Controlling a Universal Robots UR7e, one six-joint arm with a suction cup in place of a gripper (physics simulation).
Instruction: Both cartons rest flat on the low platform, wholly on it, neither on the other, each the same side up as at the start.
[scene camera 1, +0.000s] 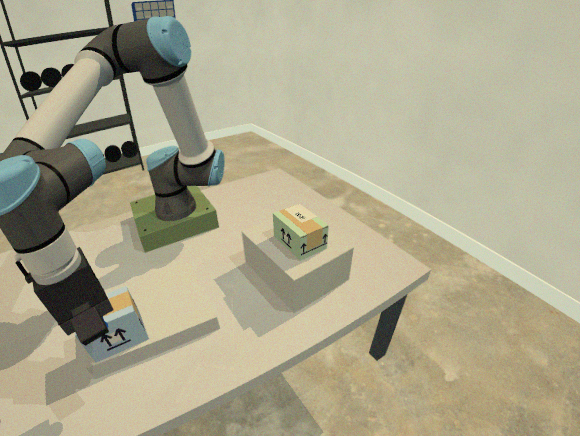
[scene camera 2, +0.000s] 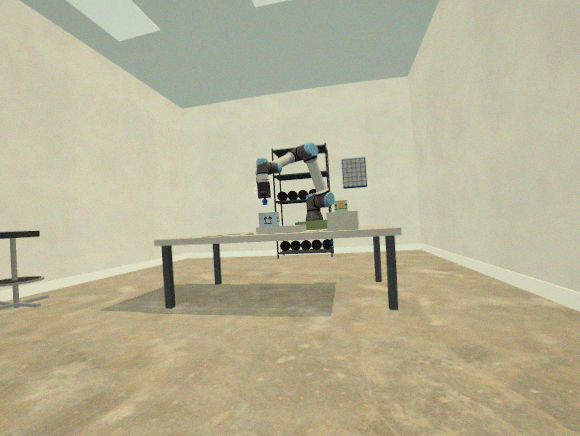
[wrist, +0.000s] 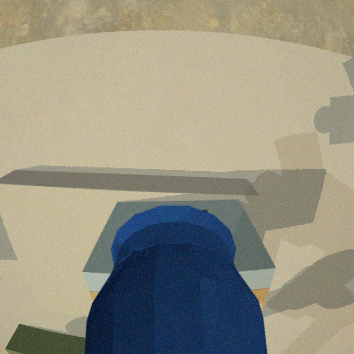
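Where they show: hand, tool point: (scene camera 2: 265, 204) (wrist: 173, 259); arm's base, link origin: (scene camera 1: 176, 209) (scene camera 2: 314, 220).
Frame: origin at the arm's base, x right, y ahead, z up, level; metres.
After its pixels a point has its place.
Observation:
A green carton (scene camera 1: 300, 231) @(x -0.102, y 0.535, z 0.123 m) (scene camera 2: 340, 205) @(x -0.126, y 0.558, z 0.090 m) with a tan band and upward arrows rests flat on the low grey platform (scene camera 1: 314, 277) @(x -0.089, y 0.597, z 0.020 m) (scene camera 2: 342, 221) @(x -0.124, y 0.602, z -0.016 m) in the middle of the table. A blue carton (scene camera 1: 120, 329) @(x 0.347, y 0.441, z 0.042 m) (scene camera 2: 267, 219) @(x 0.370, y 0.438, z 0.027 m) (wrist: 253, 253) @(x 0.421, y 0.430, z 0.061 m) with upward arrows stands on the table top at the left, away from the platform. My blue suction cup (scene camera 2: 264, 201) (wrist: 173, 228) hangs right above the blue carton with a clear gap and holds nothing. In scene camera 1 the dark wrist hides part of the blue carton.
A low grey strip (scene camera 1: 158, 342) @(x 0.289, y 0.465, z -0.031 m) (wrist: 133, 180) @(x 0.320, y 0.458, z -0.051 m) lies on the table just in front of the blue carton. The arm stands on a green base block (scene camera 1: 176, 225) @(x 0.043, y 0.088, z -0.007 m) (scene camera 2: 310, 225) @(x 0.044, y 0.087, z -0.036 m). A dark shelf rack (scene camera 2: 274, 173) stands behind the table (scene camera 1: 375, 259) @(x -0.355, y 0.622, z -0.072 m).

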